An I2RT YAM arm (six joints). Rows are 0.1 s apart.
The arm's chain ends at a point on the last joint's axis. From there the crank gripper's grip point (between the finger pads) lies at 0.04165 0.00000 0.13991 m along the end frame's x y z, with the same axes.
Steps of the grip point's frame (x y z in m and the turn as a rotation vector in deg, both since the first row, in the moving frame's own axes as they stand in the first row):
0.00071, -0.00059, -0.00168, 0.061, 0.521, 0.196
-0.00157, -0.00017, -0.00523, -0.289, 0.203, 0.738
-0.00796, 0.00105, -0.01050, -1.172, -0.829, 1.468
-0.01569, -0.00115, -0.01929, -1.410, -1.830, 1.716
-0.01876, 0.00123, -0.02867, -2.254, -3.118, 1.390
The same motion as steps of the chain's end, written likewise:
-0.00056, -0.00059, -0.00130, 0.061, 0.521, 0.196
-0.00206, -0.00141, -0.00508, -0.289, 0.203, 0.738
-0.00588, -0.00286, -0.01105, -1.172, -0.829, 1.468
-0.01113, -0.00579, -0.02049, -1.410, -1.830, 1.716
-0.01101, -0.00523, -0.03060, -2.254, -3.118, 1.390

